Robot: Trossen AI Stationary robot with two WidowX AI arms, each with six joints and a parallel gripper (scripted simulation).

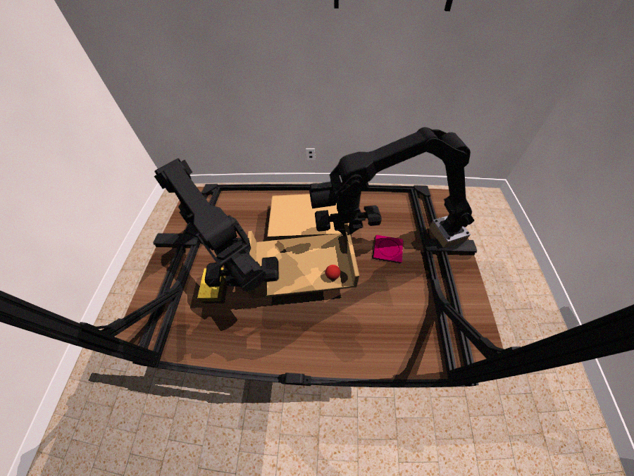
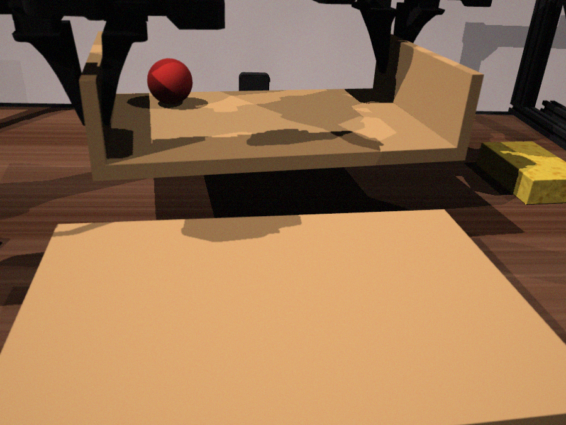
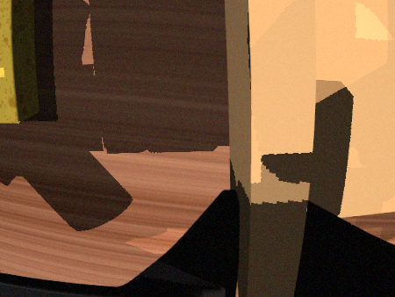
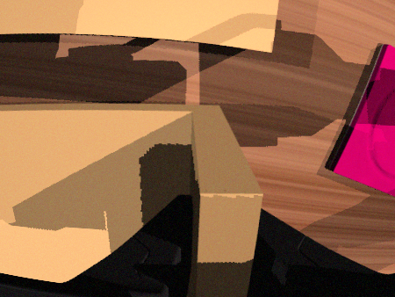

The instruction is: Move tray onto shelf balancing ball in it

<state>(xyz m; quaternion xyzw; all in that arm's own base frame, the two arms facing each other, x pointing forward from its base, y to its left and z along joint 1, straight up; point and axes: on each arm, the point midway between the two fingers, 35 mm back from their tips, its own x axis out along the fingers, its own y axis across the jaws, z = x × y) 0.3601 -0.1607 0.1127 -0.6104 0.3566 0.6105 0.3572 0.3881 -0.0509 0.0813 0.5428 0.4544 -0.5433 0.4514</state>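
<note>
Right now my right hand is 130 mm past the red ball, 40 mm to the right of it and 40 mm above it. Also, from my right hand: tan tray 90 mm behind, 130 mm to the left, 50 mm below; yellow sponge 150 mm behind, 440 mm to the left, 130 mm below; magenta square object 30 mm ahead, 160 mm to the right, 140 mm below.
</note>
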